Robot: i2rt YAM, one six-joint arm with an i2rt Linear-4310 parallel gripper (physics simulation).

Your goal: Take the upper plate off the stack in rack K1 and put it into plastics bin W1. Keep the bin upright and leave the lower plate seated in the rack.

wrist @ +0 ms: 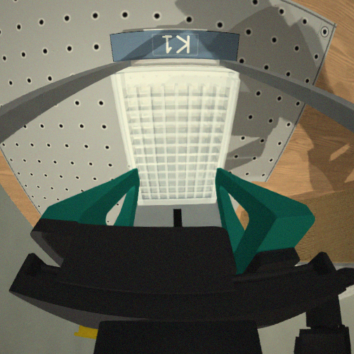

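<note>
A clear-white gridded plate (176, 135) lies in rack K1, just below its blue label (120, 48). It is the top one of the stack; the lower plate cannot be told apart under it. My gripper (176, 174) is partly open, its two green fingers over the near part of the plate. The fingertips overlap the plate's left and right long edges in this view, and no firm hold on it shows. How high the tips are above it is hard to tell. The plate's near end shows between the fingers, with the rack's grey floor and black slot in front. Bin W1 cannot be made out.
The rack's dark grey arms (65, 95) (300, 90) spread out to both sides. A grey perforated board (65, 150) lies under the rack on a wooden table (320, 145). A brown block-like surface (330, 220) is at the right. A small yellow piece (86, 332) shows at the lower left.
</note>
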